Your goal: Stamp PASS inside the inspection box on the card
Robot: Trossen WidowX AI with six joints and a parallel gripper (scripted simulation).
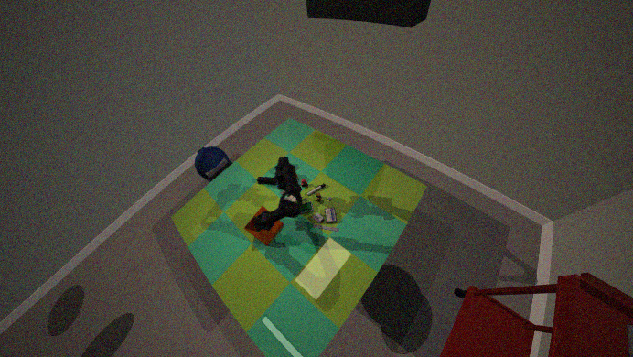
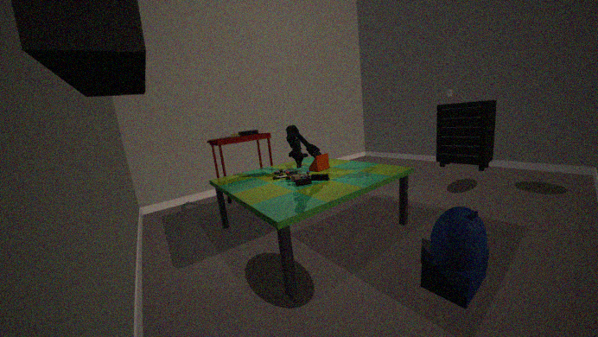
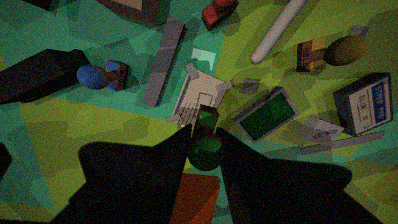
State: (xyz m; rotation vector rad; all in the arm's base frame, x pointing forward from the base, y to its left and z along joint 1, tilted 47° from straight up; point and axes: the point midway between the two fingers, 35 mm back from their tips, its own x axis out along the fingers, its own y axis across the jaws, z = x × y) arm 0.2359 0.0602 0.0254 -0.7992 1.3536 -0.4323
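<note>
The blue-knobbed stamp is 14 cm to the left of my gripper tip, 7 cm below it and 1 cm ahead of it. From my gripper tip the other things lie so: brown block: 13 cm to the left, 12 cm ahead, 7 cm below; white card: 9 cm below, 1 cm to the left; green stamp: right at my gripper tip.
</note>
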